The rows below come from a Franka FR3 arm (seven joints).
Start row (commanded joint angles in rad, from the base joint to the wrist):
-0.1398, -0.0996, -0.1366, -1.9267, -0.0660, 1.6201, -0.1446
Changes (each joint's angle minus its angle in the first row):
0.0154, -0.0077, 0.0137, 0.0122, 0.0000, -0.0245, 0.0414
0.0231, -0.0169, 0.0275, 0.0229, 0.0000, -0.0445, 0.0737
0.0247, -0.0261, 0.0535, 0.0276, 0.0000, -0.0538, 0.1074
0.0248, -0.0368, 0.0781, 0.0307, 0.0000, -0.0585, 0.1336
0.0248, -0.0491, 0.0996, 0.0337, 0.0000, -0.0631, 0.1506
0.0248, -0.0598, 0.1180, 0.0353, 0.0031, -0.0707, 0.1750
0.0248, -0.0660, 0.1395, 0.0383, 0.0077, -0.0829, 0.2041
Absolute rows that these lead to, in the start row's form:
-0.1244, -0.1073, -0.1229, -1.9145, -0.0660, 1.5956, -0.1032
-0.1167, -0.1165, -0.1091, -1.9038, -0.0660, 1.5756, -0.0709
-0.1151, -0.1257, -0.0831, -1.8991, -0.0660, 1.5663, -0.0372
-0.1150, -0.1364, -0.0585, -1.8960, -0.0660, 1.5616, -0.0110
-0.1150, -0.1487, -0.0370, -1.8930, -0.0660, 1.5570, 0.0060
-0.1150, -0.1594, -0.0186, -1.8914, -0.0629, 1.5494, 0.0304
-0.1150, -0.1656, 0.0029, -1.8884, -0.0583, 1.5372, 0.0595

